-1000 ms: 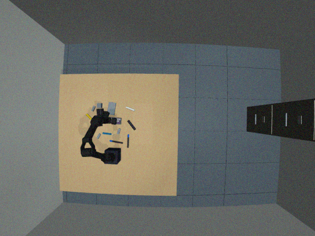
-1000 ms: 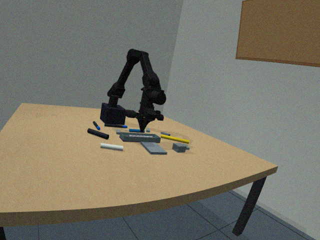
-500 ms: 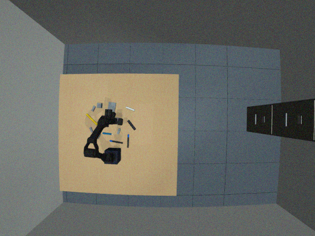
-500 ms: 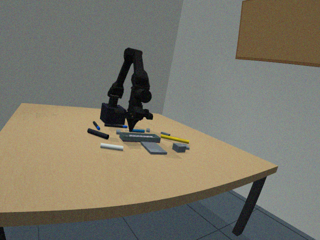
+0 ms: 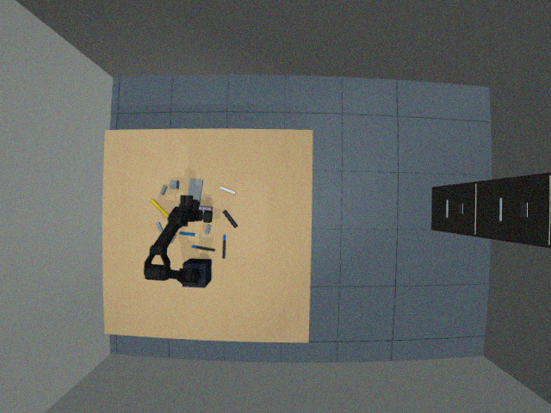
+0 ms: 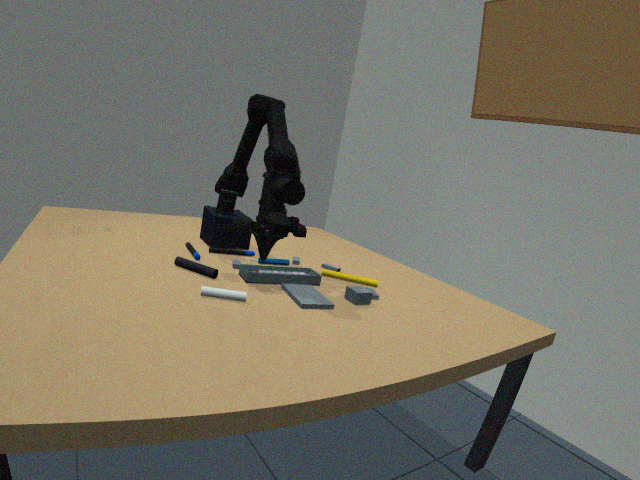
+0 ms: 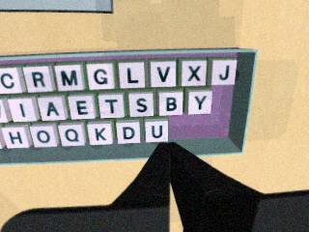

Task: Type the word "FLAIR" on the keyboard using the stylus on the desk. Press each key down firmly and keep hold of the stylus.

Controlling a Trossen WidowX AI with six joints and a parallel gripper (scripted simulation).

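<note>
Right now the blue stylus is 120 mm behind my gripper tip, 60 mm to the left of it and 40 mm below it. Also, from my gripper tip: black cylinder (170 mm to the right, 30 mm below, 20 mm behind); small grey block (90 mm behind, 40 mm to the right, 40 mm below); grey pad (140 mm ahead, 60 mm to the left, 40 mm below).
</note>
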